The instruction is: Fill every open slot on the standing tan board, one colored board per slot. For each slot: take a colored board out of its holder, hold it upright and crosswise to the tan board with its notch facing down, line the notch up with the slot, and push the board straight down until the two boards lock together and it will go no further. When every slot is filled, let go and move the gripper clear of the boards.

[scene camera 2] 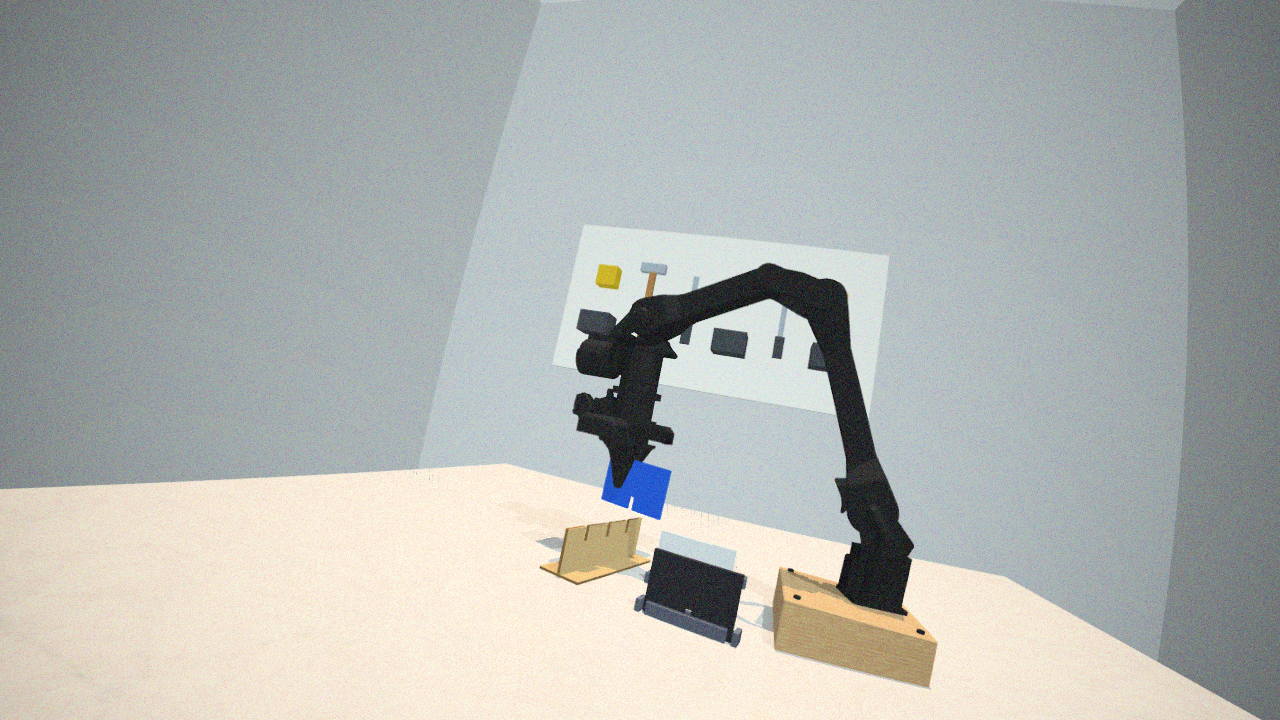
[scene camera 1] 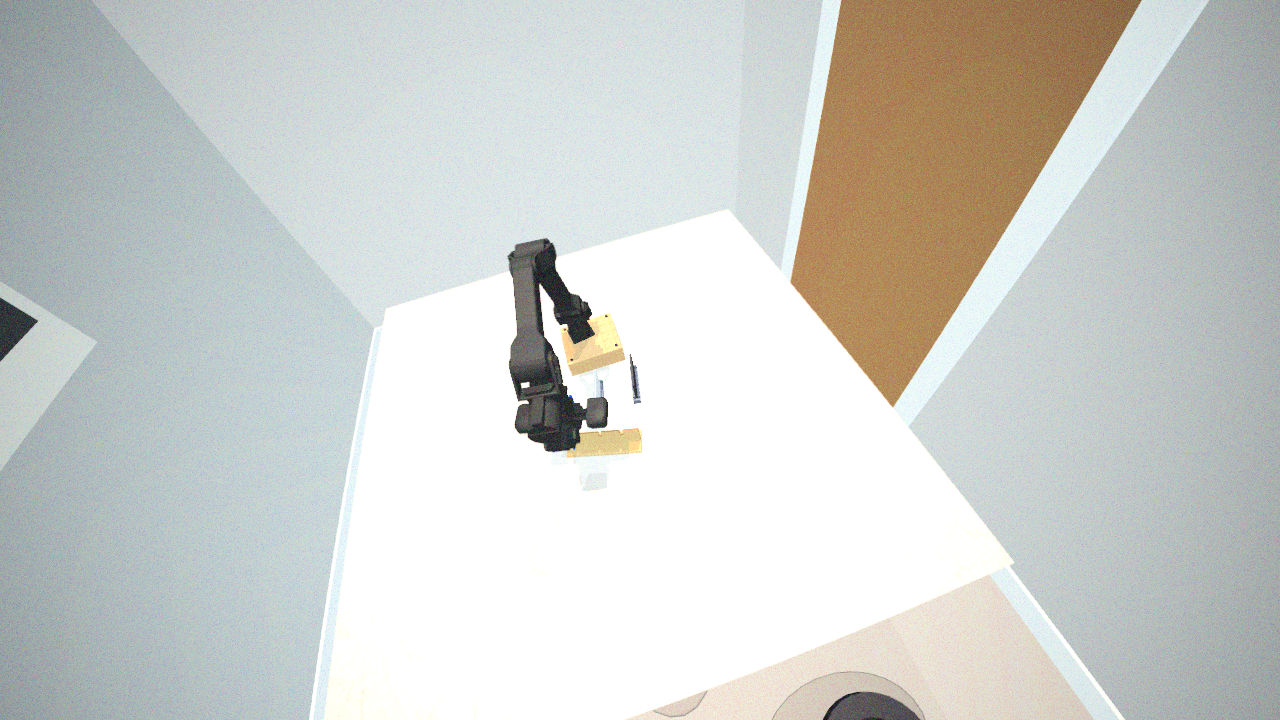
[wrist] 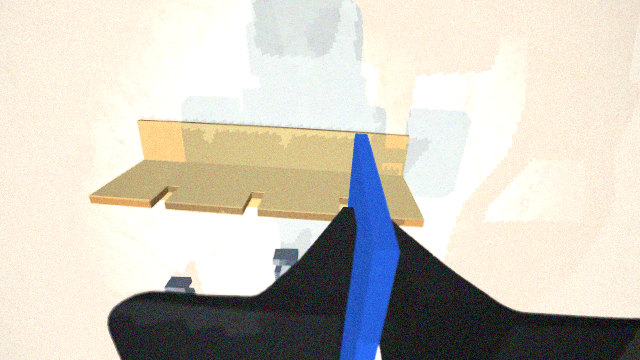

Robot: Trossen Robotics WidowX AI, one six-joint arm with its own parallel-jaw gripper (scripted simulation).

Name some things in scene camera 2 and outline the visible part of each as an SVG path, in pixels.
My gripper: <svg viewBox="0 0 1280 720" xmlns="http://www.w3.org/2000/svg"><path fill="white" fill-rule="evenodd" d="M620 380L619 386L613 385L613 389L608 388L606 397L596 397L593 399L590 394L585 392L576 395L573 405L574 409L572 410L572 413L578 416L576 431L598 436L599 440L605 444L610 455L614 488L620 489L634 460L643 462L651 451L655 450L656 446L648 445L649 440L673 446L675 434L672 429L656 425L657 422L651 421L655 401L660 402L662 396L657 394L658 387Z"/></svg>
A blue board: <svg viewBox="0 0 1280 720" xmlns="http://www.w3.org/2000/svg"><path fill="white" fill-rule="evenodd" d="M609 461L601 499L627 509L632 497L634 498L632 511L661 520L672 471L634 460L622 487L618 489L613 487L611 461Z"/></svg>
